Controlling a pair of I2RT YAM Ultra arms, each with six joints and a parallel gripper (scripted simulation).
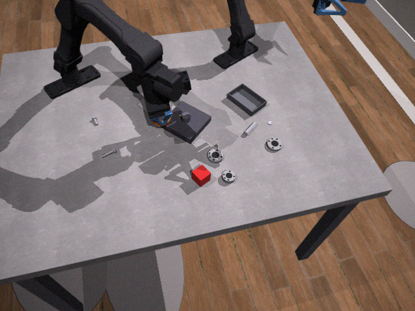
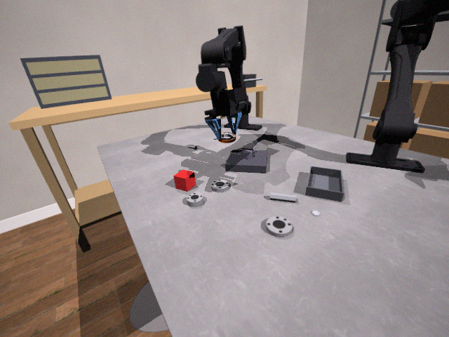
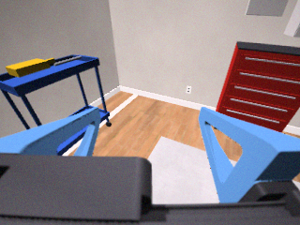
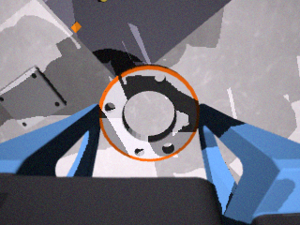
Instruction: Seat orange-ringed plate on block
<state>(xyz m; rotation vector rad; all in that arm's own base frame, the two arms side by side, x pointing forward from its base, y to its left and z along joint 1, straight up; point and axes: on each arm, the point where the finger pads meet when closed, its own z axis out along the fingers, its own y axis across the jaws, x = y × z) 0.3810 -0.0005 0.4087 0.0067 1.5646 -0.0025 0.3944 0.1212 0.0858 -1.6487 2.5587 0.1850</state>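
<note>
Right now my right hand is 40 mm past the dark block, 70 mm to the right of it and 60 mm above it. Also, from my right hand: dark tray: 60 mm behind, 320 mm to the left, 80 mm below; then red cube: 210 mm ahead, 70 mm to the left, 70 mm below; then bolt: 40 mm ahead, 180 mm to the right, 80 mm below.
</note>
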